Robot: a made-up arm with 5 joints.
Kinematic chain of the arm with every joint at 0, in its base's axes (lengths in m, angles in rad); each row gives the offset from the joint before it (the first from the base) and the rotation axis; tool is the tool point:
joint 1: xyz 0 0 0.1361 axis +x
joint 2: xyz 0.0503 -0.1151 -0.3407 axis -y
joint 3: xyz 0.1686 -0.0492 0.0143 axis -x
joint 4: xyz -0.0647 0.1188 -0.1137 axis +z
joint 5: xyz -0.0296 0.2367 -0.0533 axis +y
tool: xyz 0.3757 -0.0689 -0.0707
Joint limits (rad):
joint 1: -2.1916..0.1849
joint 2: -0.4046..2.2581
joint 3: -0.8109..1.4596
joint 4: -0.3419..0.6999
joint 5: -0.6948..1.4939
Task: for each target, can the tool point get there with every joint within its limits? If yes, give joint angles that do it. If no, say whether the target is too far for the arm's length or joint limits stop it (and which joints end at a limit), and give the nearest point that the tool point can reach.
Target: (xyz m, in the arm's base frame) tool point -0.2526 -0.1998 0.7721
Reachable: no: joint limits stop it (at a limit: joint 2, joint 3, joint 4) | nearest point -0.0668 -0.1594 0.6434 | short by 0.230 m
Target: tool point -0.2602 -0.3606 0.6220
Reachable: no: joint limits stop it (at a limit: joint 2, joint 3, joint 4) | nearest point -0.0861 -0.2994 0.5395 | short by 0.202 m
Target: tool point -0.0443 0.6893 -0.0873
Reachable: no: joint limits stop it (at a limit: joint 2, joint 3, joint 4) | nearest point -0.0252 0.4572 -0.0121 | short by 0.245 m
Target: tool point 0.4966 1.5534 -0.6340
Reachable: no: too far | nearest point 0.2040 0.4977 -0.3633 | short by 1.128 m
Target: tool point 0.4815 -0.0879 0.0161
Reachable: yes | joints -1.8041 1.1531 -0.2144 -0.1715 0.3163
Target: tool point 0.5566 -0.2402 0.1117
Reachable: yes | joints -1.1369 0.6579 0.8618 -0.1482 -0.3940
